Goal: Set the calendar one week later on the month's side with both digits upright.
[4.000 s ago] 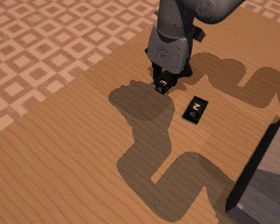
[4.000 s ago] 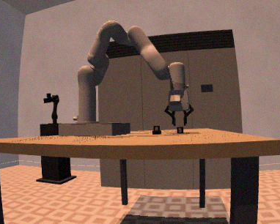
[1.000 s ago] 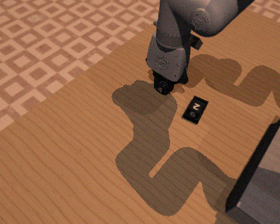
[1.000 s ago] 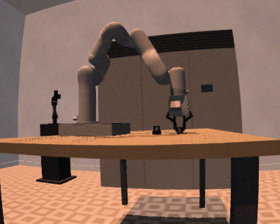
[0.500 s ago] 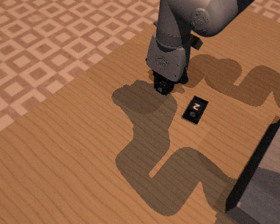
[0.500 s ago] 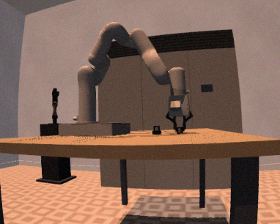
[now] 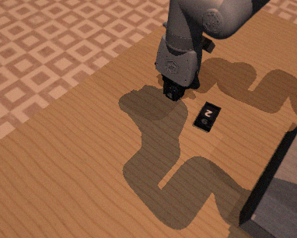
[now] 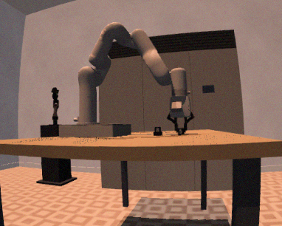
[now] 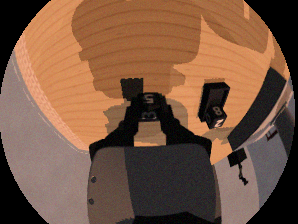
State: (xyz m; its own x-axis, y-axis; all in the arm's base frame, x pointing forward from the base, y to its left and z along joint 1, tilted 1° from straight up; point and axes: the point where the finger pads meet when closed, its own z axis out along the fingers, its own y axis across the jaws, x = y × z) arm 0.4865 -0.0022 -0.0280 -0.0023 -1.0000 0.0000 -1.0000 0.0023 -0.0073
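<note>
My hand is 12 cm past the black digit cube and 2 cm to the right of it. The rest, counted from my hand: black cube (1 cm below).
</note>
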